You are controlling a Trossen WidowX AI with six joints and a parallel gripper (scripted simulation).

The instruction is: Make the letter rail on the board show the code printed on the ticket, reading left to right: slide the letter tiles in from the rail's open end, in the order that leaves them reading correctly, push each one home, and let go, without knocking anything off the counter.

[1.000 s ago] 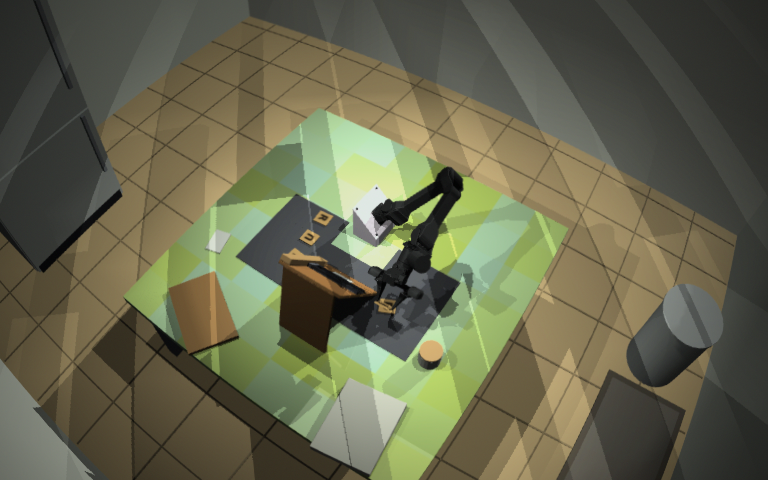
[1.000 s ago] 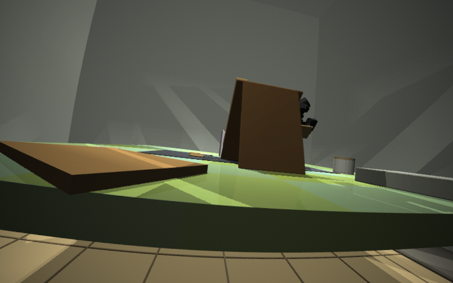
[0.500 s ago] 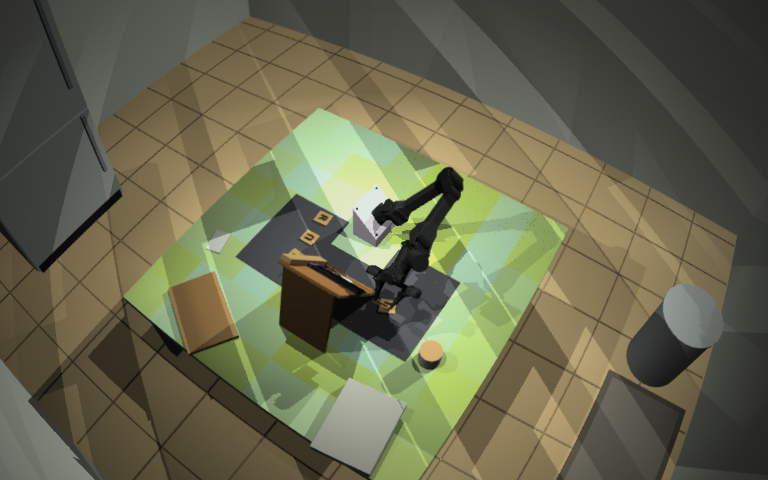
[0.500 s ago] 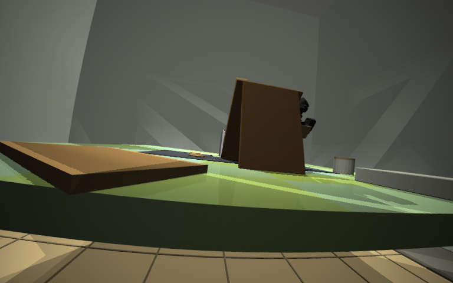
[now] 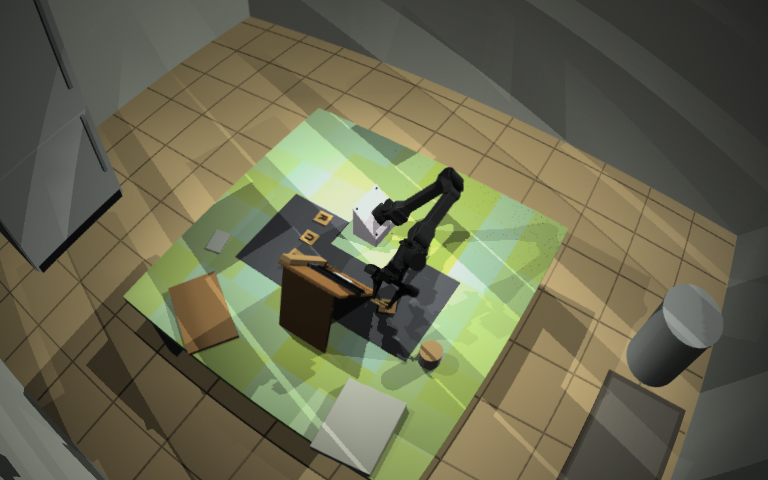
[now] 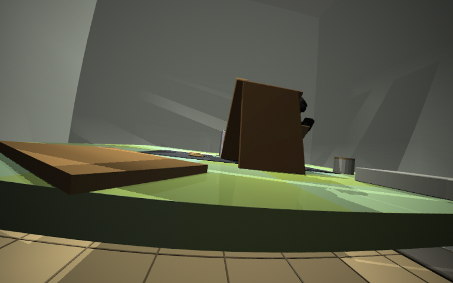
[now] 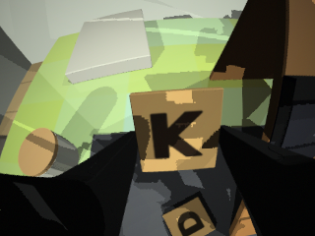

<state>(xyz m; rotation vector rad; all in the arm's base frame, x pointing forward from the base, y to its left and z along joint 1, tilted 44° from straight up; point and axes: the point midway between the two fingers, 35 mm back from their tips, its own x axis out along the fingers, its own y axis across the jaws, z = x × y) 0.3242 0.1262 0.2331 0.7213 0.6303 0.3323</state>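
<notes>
Now: the white ticket 40 mm behind my gripper tip, 200 mm to the right of it and 70 mm below it. Also, from my gripper tip: dark mat (150 mm behind, 240 mm to the right, 150 mm below); then flat wooden slab (370 mm ahead, 540 mm to the right, 150 mm below); then card (100 mm ahead, 730 mm to the right, 150 mm below).
</notes>
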